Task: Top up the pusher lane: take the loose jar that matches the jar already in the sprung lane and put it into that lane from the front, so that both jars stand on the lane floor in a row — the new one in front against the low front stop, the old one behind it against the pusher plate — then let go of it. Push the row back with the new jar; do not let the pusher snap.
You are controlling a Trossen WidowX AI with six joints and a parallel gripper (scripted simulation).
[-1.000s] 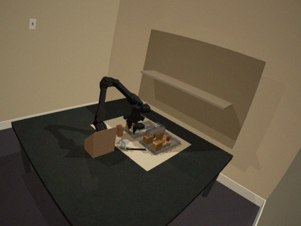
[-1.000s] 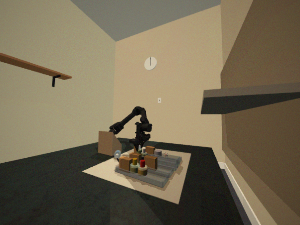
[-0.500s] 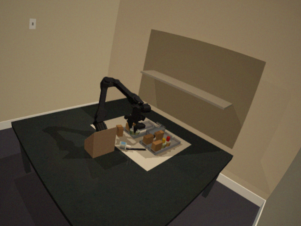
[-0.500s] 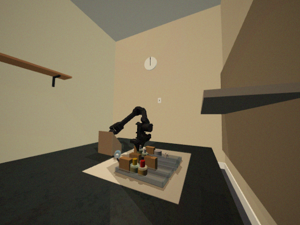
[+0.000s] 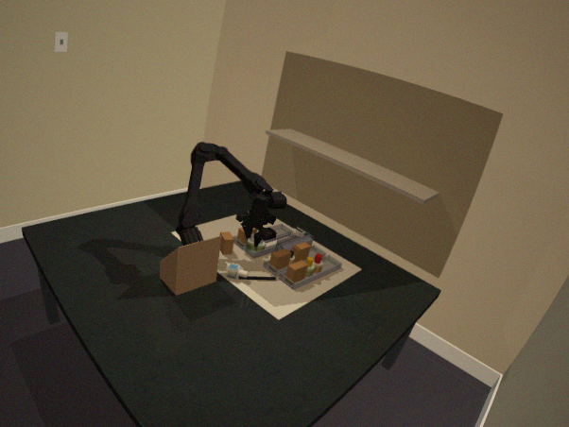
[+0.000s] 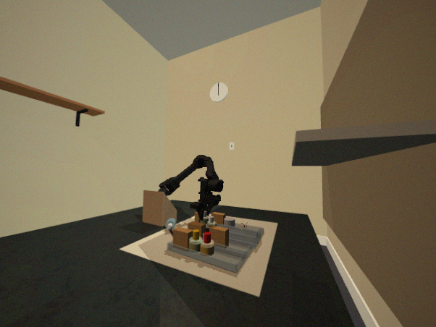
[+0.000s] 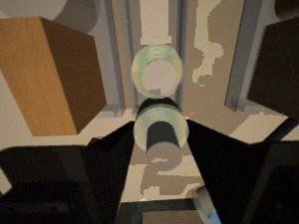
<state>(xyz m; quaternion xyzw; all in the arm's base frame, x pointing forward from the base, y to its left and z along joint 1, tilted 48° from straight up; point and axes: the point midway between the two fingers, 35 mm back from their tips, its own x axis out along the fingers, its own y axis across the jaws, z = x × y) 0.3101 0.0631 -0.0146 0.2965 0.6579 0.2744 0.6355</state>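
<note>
Right now the grey cylinder is 11 cm ahead of my gripper tip, 8 cm to the left of it and 3 cm below it. Round my gripper tip: wall shelf 53 cm ahead, 31 cm above; then black pen 9 cm behind, 14 cm to the right, 5 cm below.
</note>
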